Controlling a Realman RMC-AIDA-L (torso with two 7-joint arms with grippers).
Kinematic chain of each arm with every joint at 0, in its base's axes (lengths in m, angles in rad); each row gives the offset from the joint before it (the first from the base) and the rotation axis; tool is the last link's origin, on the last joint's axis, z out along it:
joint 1: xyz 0 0 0.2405 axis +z
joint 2: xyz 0 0 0 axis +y
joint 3: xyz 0 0 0.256 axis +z
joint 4: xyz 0 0 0 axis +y
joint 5: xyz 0 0 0.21 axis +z
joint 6: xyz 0 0 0 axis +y
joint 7: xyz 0 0 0.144 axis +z
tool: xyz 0 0 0
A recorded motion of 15 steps. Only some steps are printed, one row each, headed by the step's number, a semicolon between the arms.
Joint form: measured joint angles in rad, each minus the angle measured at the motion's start. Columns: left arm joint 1, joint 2, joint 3, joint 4, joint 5, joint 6, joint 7; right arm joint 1, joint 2, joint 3, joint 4, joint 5, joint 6, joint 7.
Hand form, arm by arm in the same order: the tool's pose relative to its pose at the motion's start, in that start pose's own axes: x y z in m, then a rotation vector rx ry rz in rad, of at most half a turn. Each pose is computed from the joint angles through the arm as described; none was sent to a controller.
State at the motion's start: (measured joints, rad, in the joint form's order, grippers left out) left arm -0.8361 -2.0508 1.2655 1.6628 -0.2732 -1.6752 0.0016; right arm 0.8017 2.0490 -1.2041 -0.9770 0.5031 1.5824 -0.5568
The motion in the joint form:
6: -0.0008 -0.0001 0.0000 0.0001 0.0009 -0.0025 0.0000; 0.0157 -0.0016 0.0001 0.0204 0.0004 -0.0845 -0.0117
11: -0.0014 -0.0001 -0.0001 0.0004 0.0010 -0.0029 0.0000; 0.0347 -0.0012 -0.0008 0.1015 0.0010 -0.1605 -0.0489
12: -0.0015 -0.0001 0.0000 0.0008 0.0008 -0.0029 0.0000; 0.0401 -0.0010 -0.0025 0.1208 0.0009 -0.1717 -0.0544
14: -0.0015 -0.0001 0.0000 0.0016 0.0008 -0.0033 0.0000; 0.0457 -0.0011 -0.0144 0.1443 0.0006 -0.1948 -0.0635
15: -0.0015 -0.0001 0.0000 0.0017 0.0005 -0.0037 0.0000; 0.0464 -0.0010 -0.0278 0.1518 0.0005 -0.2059 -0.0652
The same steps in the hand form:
6: -0.0001 0.0001 -0.0001 0.0006 -0.0019 0.0005; -0.0128 -0.0051 0.0003 0.0404 -0.0629 -0.0153
11: 0.0000 0.0002 -0.0003 0.0006 -0.0015 0.0008; -0.0156 -0.0096 0.0121 0.0502 -0.0721 -0.0310
12: 0.0001 0.0003 -0.0003 0.0004 -0.0011 0.0011; -0.0156 -0.0098 0.0150 0.0496 -0.0677 -0.0334
14: 0.0002 0.0003 -0.0005 0.0004 -0.0007 0.0014; -0.0160 -0.0103 0.0192 0.0574 -0.0635 -0.0449
15: 0.0001 0.0004 -0.0005 0.0001 -0.0010 0.0014; -0.0160 -0.0101 0.0215 0.0642 -0.0588 -0.0536

